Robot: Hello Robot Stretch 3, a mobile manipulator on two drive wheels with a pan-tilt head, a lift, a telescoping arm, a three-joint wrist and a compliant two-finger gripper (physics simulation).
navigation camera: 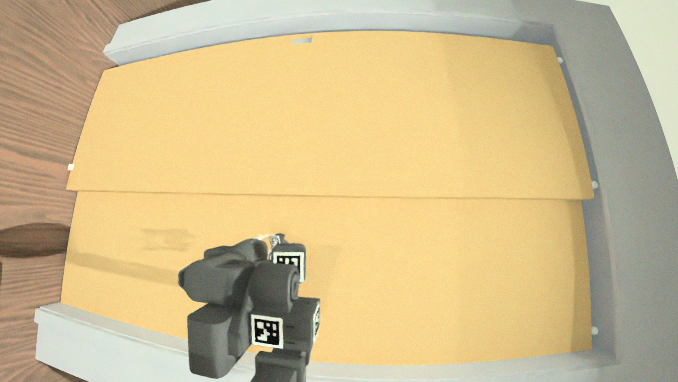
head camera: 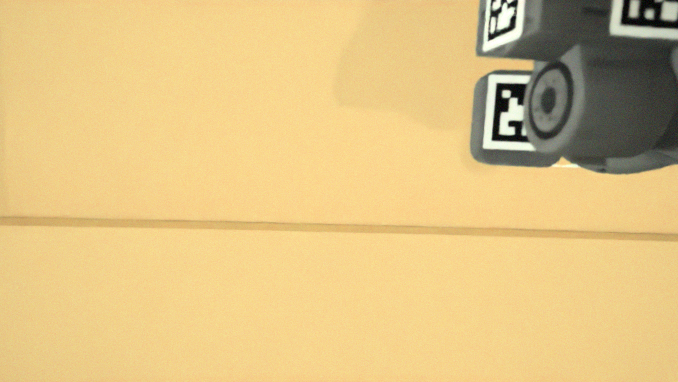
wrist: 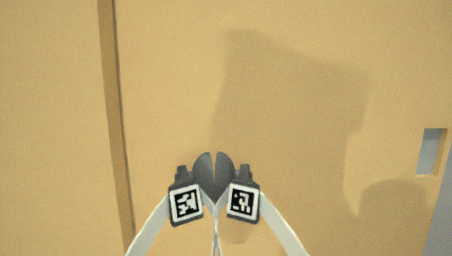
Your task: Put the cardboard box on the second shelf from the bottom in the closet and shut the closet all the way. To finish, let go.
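Frame: origin at the robot's base, x back, y down, z right, level; centimetres.
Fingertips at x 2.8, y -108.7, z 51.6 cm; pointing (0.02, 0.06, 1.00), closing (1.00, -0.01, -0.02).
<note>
A point is followed by its place in that frame.
Two flat yellow-orange closet doors fill the grey closet frame (navigation camera: pixel 635 200) @[x -9.0, y -220.1, z 60.0 cm]. In the navigation view the upper door (navigation camera: pixel 350 115) @[x -34.1, y -123.7, z 64.0 cm] overlaps the lower door (navigation camera: pixel 425 280) @[x 14.3, y -146.1, z 64.1 cm] along a seam, and their outer edges meet the frame. The head view shows the near door (head camera: pixel 225 125) @[x 1.7, y -134.2, z 65.3 cm] above the seam and the other door (head camera: pixel 300 310) @[x -19.0, y -125.0, z 62.6 cm] below it. In the wrist view the near door (wrist: pixel 165 75) has a recessed handle (wrist: pixel 430 151) beside the frame. My gripper (wrist: pixel 213 169) @[x 2.8, y -108.7, z 51.6 cm] (navigation camera: pixel 278 238) @[x 2.8, y -108.7, z 51.6 cm] is shut and empty in front of this door. The cardboard box and shelves do not show.
Brown wood floor (navigation camera: pixel 40 110) @[x -40.6, y 0.0, z 49.1 cm] shows at the left of the navigation view, with a dark oval shape (navigation camera: pixel 35 240) by the doors' edge. A pale surface (navigation camera: pixel 635 40) @[x -76.2, y -243.8, z 63.9 cm] is at the top right. My wrist stands close before the doors.
</note>
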